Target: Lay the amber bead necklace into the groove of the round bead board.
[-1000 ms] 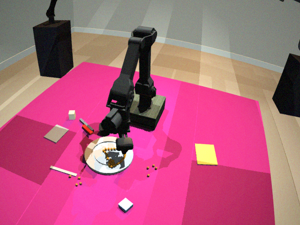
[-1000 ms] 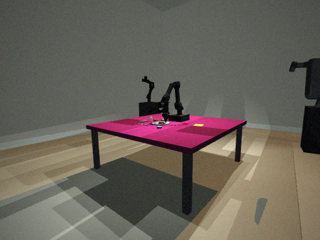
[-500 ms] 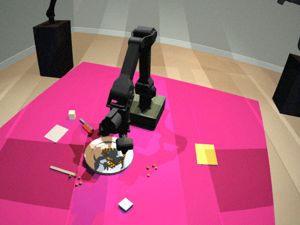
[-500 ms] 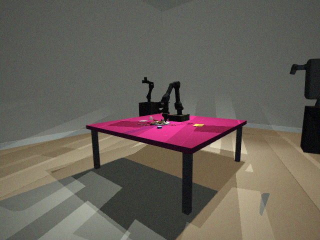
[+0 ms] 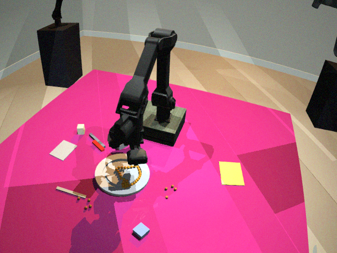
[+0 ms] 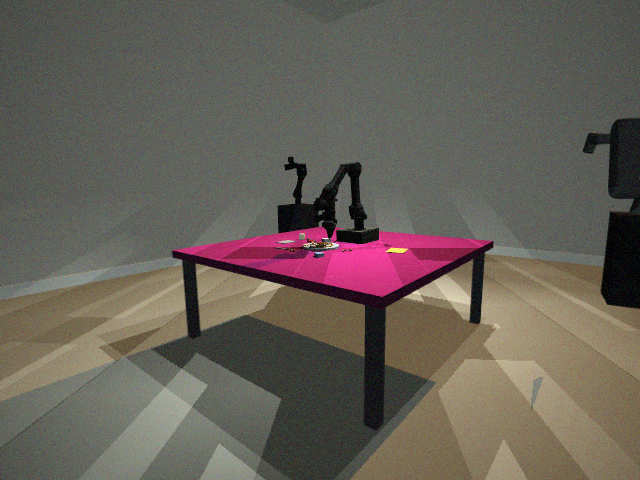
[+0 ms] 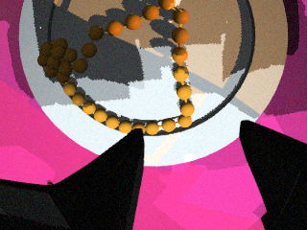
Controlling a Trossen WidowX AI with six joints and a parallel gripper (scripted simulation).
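Right now my gripper tip is 40 mm to the left of the round bead board, 40 mm short of it and 40 mm above it. Round my gripper tip: white block (110 mm behind, 90 mm to the right, 40 mm below); then red-handled tool (190 mm to the right, 90 mm behind, 40 mm below); then white strip (190 mm to the right, 170 mm ahead, 50 mm below).
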